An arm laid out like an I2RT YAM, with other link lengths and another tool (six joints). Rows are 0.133 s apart.
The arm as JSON. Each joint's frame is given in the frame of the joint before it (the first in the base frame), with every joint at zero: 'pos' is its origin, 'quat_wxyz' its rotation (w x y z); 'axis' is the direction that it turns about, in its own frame. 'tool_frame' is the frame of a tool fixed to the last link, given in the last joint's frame.
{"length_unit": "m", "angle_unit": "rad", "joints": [
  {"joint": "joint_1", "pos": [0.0, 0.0, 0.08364], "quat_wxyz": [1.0, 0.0, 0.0, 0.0], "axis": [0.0, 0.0, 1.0]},
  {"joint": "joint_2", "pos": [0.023, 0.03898, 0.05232], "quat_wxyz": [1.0, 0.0, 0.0, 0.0], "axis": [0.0, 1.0, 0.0]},
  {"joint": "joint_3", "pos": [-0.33, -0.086, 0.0], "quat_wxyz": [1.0, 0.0, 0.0, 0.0], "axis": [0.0, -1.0, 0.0]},
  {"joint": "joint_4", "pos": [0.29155, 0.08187, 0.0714], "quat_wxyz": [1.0, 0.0, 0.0, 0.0], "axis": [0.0, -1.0, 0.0]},
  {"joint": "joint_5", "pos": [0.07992, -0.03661, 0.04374], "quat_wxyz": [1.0, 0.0, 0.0, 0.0], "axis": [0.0, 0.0, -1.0]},
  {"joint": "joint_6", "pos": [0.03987, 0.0, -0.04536], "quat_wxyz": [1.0, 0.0, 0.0, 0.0], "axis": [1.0, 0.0, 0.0]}
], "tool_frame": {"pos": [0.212, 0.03, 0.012], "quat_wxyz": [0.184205, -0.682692, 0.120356, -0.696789]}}
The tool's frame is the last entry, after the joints.
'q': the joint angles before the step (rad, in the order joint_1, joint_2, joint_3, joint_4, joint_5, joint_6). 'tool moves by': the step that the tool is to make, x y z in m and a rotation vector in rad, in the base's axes. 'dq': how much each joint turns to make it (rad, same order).
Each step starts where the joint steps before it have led.
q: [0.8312, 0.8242, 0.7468, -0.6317, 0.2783, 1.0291]
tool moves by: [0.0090, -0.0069, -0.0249, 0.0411, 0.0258, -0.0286]
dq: [-0.0750, -0.0075, -0.0863, 0.0886, -0.0659, 0.0061]
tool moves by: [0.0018, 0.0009, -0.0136, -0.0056, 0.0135, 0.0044]
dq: [-0.0138, 0.0142, -0.0291, 0.0312, -0.0172, -0.0081]
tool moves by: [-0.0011, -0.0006, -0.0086, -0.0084, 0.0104, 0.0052]
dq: [-0.0056, 0.0037, -0.0160, 0.0075, -0.0087, -0.0066]
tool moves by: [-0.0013, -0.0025, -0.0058, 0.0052, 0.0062, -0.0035]
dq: [-0.0088, -0.0094, -0.0196, 0.0086, -0.0092, 0.0026]
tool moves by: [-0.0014, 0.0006, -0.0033, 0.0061, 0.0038, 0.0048]
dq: [-0.0039, -0.0045, -0.0123, 0.0091, -0.0112, -0.0005]
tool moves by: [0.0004, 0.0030, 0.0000, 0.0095, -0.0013, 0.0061]
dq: [-0.0011, 0.0027, -0.0051, 0.0151, -0.0095, 0.0000]
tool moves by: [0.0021, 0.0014, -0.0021, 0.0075, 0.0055, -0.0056]
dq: [-0.0029, 0.0109, -0.0036, 0.0140, -0.0040, 0.0089]
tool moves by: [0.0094, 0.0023, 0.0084, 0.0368, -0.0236, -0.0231]
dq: [-0.0075, 0.0072, -0.0062, 0.0522, 0.0041, 0.0197]
